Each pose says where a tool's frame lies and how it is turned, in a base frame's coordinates. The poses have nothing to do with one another.
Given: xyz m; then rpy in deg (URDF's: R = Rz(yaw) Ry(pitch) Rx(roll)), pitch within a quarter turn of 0, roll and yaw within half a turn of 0.
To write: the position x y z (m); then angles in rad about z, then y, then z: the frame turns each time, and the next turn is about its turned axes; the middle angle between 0 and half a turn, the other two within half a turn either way. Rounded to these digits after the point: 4 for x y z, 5 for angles.
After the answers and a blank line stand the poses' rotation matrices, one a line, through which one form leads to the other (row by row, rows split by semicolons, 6 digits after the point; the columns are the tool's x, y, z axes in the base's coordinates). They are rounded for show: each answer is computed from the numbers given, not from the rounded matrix.
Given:
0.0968, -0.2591, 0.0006, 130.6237, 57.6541, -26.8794
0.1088, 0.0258, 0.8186, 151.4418, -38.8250, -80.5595
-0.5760, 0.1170, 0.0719, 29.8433, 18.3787, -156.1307
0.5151, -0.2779, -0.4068, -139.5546, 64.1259, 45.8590
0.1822, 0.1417, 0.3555, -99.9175, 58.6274, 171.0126
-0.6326, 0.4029, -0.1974, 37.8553, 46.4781, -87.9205
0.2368, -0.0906, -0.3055, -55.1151, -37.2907, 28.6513
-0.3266, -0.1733, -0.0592, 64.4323, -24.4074, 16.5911
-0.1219, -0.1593, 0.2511, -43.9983, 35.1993, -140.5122
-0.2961, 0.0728, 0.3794, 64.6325, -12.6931, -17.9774
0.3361, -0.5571, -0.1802, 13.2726, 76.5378, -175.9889
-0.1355, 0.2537, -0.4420, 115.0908, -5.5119, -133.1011
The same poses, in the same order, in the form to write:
0.0968, -0.2591, 0.0006, -2.66705, 1.92661, 0.44807
0.1088, 0.0258, 0.8186, -2.12096, 2.32441, 2.60556
-0.5760, 0.1170, 0.0719, 2.48991, 0.60387, 0.98211
0.5151, -0.2779, -0.4068, -3.09960, 1.90933, -0.30483
0.1822, 0.1417, 0.3555, -1.57947, 1.66058, -0.54089
-0.6326, 0.4029, -0.1974, -2.35458, 0.99594, 0.52767
0.2368, -0.0906, -0.3055, 2.47054, 1.09841, -2.31906
-0.3266, -0.1733, -0.0592, -1.47641, 1.16690, 2.03687
-0.1219, -0.1593, 0.2511, -1.41977, 0.94243, -0.77771
-0.2961, 0.0728, 0.3794, -1.98837, 1.13961, 1.81509
0.3361, -0.5571, -0.1802, 2.97365, 1.34223, 0.05490
-0.1355, 0.2537, -0.4420, 2.43428, 2.00655, 1.67695

0.477225 0.277586 -0.833788; -0.241894 -0.870654 -0.428309; -0.844833 0.406088 -0.348351
0.127785 -0.915596 -0.381255; -0.768513 0.151585 -0.621618; 0.626944 0.372433 -0.684277
-0.867827 0.207509 -0.451460; -0.384012 -0.856693 0.344402; -0.315296 0.472247 0.823147
0.303917 0.139634 -0.942410; 0.313169 -0.948871 -0.039598; -0.899755 -0.283100 -0.332107
-0.514210 0.857621 -0.008638; 0.081327 0.038730 -0.995935; -0.853800 -0.512822 -0.089663
0.024988 0.805190 -0.592491; -0.688178 -0.416035 -0.594412; -0.725111 0.422592 0.543718
0.698157 0.161906 -0.697397; 0.381459 0.740194 0.553717; 0.605859 -0.652610 0.455011
0.872718 -0.480471 0.086666; 0.260021 0.307172 -0.915442; 0.413222 0.821458 0.393007
-0.630645 0.766467 0.121715; -0.519638 -0.300551 -0.799778; -0.576422 -0.567624 0.587827
0.927932 -0.056620 -0.368423; -0.301099 0.468785 -0.830410; 0.219729 0.881496 0.417952
-0.232234 -0.154648 -0.960287; -0.016285 -0.986523 0.162811; -0.972524 0.053448 0.226585
-0.680128 -0.250184 -0.689081; -0.726773 0.353266 0.589071; 0.096052 0.901449 -0.422093

